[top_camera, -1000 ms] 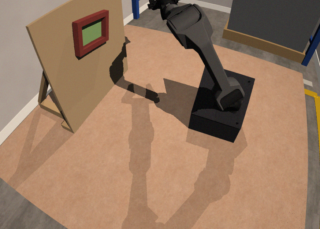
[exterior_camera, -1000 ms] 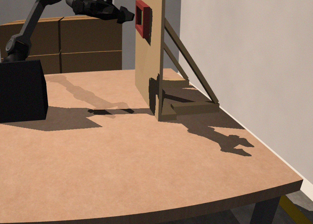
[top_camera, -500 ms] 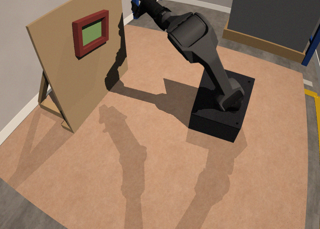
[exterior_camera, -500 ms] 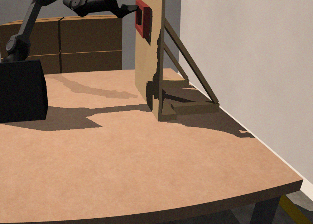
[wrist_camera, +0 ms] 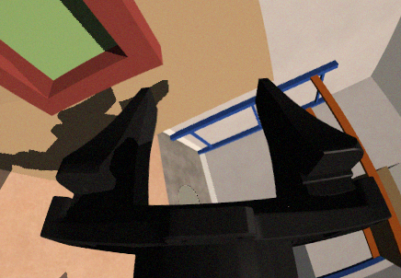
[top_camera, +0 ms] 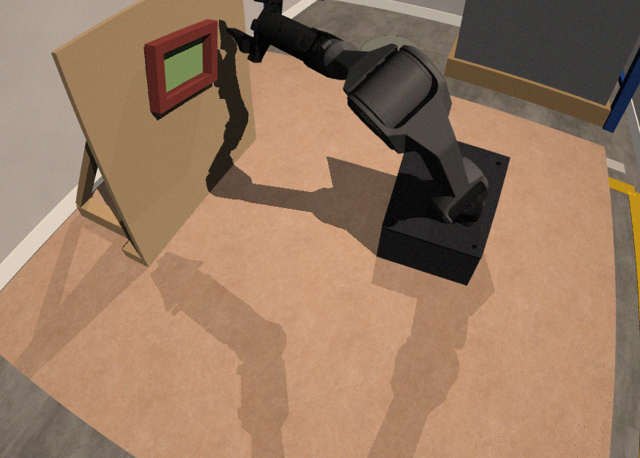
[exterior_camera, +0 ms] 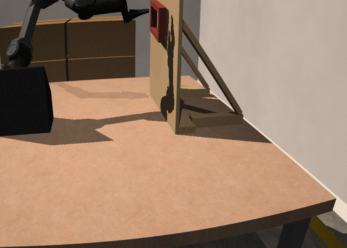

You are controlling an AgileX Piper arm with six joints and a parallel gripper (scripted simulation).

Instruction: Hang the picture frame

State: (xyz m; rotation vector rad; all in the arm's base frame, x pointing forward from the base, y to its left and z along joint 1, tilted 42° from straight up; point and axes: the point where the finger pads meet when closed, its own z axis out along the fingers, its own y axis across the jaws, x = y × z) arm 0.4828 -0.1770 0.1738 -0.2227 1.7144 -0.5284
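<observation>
The picture frame is 7 cm ahead of my hand, 10 cm to the left of it and 7 cm below it. The rest, counted from my hand: tan board 8 cm ahead, 10 cm to the left, 18 cm below.
</observation>
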